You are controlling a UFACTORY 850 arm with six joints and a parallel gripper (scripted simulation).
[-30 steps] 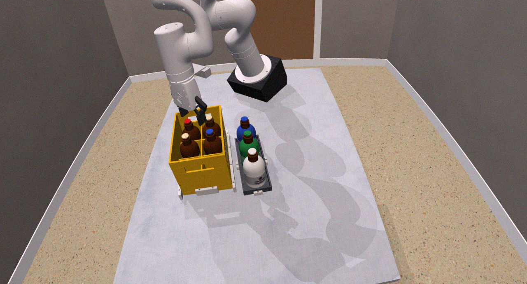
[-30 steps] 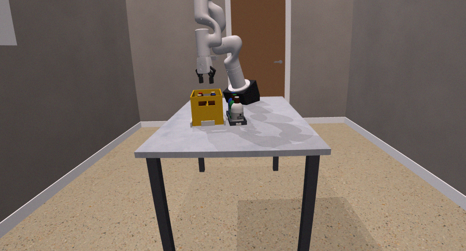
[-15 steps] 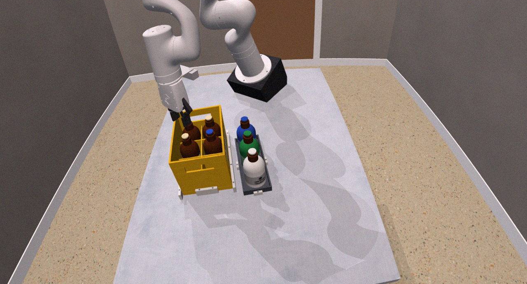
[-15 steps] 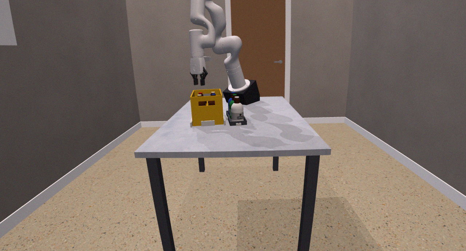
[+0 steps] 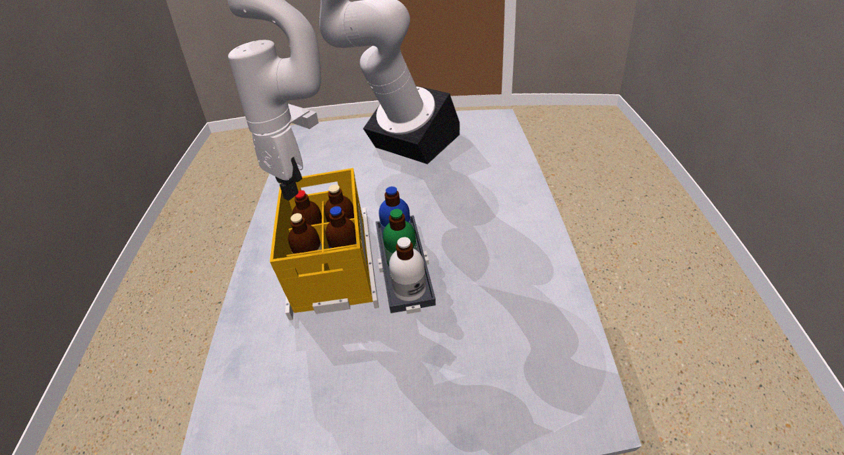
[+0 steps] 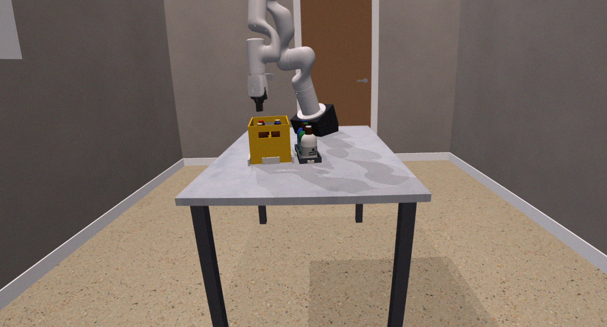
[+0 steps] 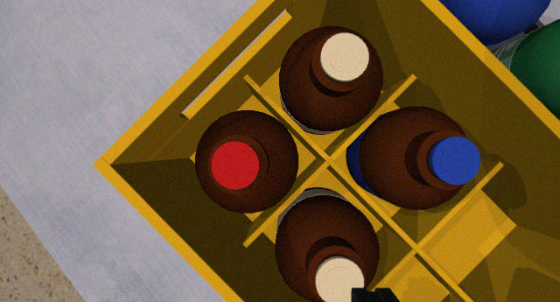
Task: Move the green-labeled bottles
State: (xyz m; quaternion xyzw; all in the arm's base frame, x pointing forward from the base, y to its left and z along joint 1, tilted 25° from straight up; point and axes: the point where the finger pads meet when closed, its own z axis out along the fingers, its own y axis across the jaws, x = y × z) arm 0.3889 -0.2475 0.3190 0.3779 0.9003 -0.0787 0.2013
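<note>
Right now the green-labeled bottle is 50 mm ahead of my hand, 210 mm to the left of it and 160 mm below it. Also, from my hand: white-labeled bottle (140 mm ahead, 210 mm to the left, 160 mm below); then blue-labeled bottle (30 mm behind, 220 mm to the left, 160 mm below); then yellow crate (40 mm to the left, 160 mm below).
</note>
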